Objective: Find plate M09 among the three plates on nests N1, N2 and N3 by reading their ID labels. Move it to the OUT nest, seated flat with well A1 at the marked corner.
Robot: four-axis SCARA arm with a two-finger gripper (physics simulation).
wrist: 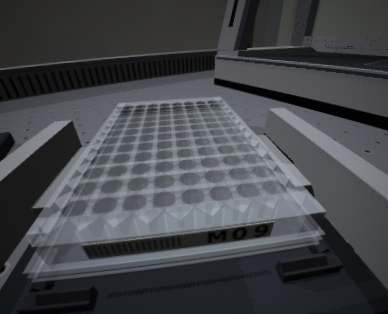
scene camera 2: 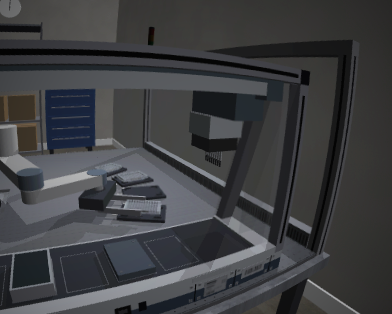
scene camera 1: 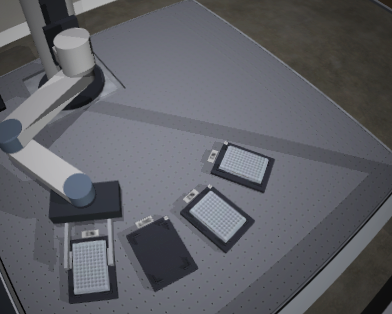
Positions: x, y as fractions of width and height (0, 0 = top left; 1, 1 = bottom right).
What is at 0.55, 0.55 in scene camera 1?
A nest N1.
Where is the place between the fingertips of the gripper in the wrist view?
0.45, 0.42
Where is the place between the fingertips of the gripper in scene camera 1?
0.23, 0.85
